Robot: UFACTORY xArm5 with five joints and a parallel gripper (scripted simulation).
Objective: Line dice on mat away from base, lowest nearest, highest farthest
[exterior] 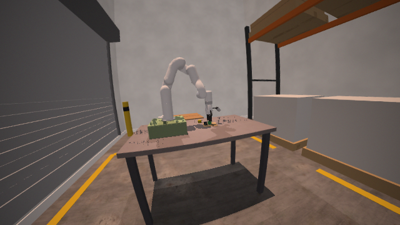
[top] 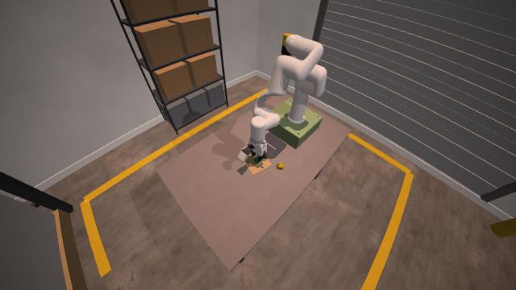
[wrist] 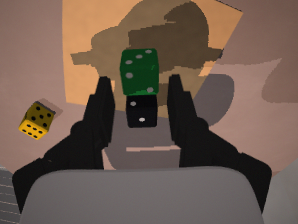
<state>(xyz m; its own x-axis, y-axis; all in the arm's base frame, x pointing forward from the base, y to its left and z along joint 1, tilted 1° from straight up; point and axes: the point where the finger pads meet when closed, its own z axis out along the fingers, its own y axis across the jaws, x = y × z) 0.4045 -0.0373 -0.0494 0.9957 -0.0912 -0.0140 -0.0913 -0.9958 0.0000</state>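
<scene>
My hand is 40 mm above the green die. The rest, counted from my hand: orange mat (60 mm below); then black die (40 mm below, 40 mm behind); then yellow die (140 mm to the left, 50 mm below, 50 mm behind).
</scene>
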